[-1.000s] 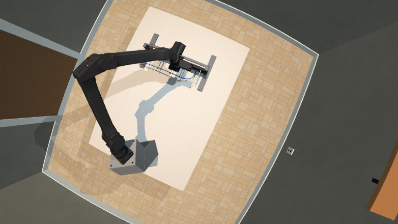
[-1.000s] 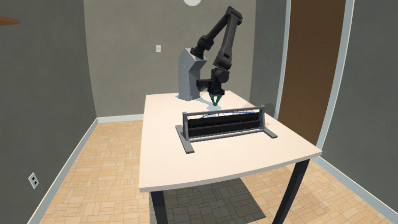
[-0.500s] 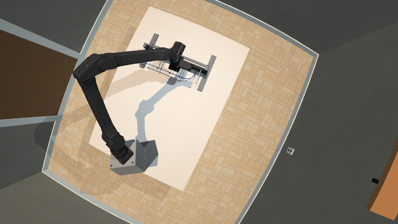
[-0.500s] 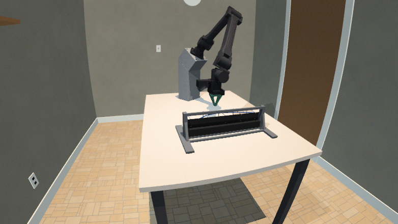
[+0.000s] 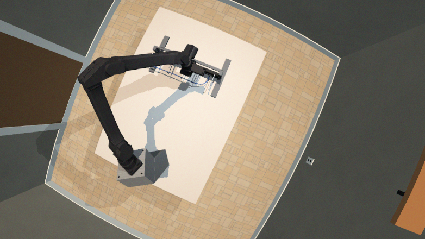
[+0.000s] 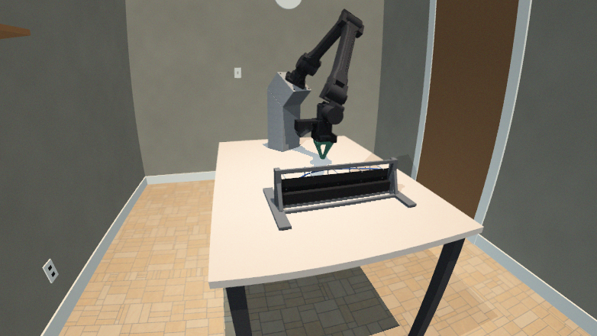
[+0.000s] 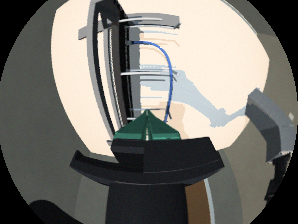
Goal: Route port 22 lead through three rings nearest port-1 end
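The grey rack is 80 mm below my hand, 70 mm to the left of it and 40 mm ahead of it.
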